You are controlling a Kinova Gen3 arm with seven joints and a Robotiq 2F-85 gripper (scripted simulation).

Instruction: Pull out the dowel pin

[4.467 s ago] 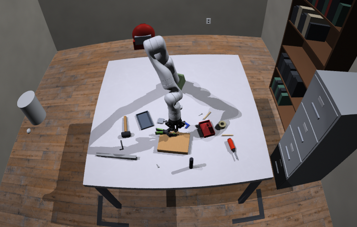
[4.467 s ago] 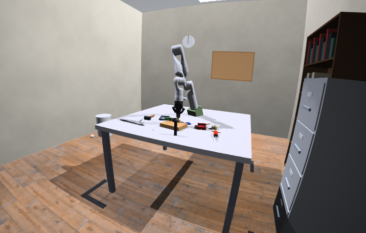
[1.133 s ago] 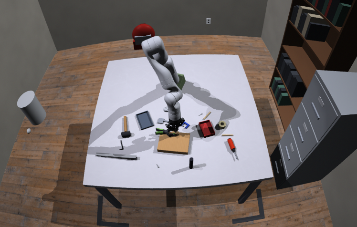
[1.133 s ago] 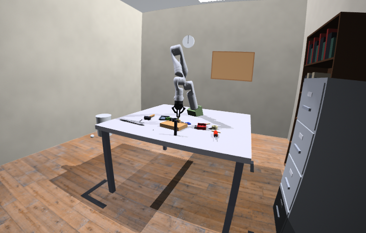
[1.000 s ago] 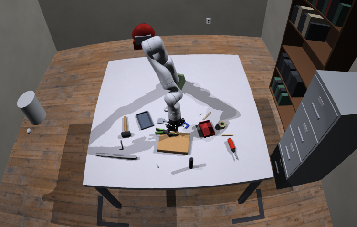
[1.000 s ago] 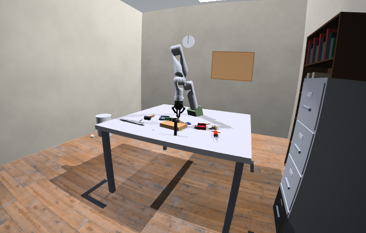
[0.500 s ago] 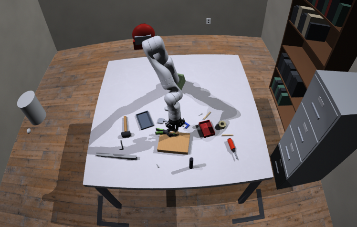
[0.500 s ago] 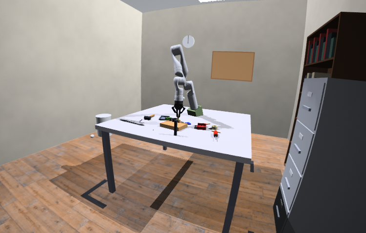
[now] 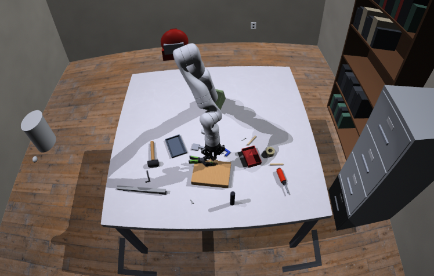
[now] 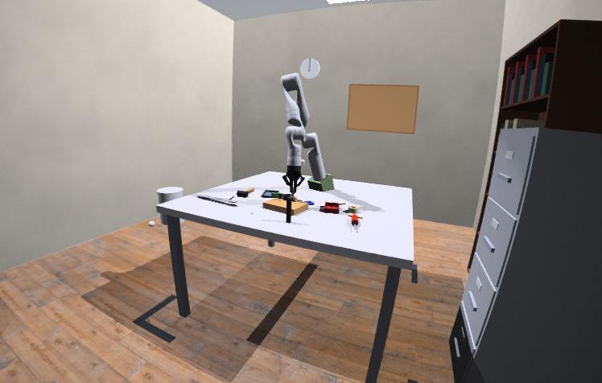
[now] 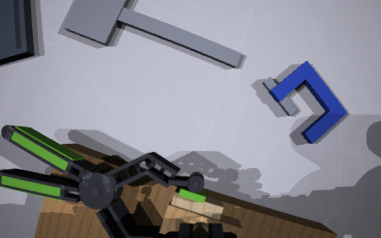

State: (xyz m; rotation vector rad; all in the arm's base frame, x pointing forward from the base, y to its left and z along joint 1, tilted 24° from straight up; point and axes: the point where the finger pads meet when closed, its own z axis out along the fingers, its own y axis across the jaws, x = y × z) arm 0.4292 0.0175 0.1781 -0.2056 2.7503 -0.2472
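Right now my hand is 2 cm above the round dowel pin. Also, from my hand: grey t-shaped tool: 13 cm behind, 7 cm to the right, 9 cm below; wooden bench board: 5 cm ahead, 2 cm to the right, 7 cm below; wooden block: 5 cm below.
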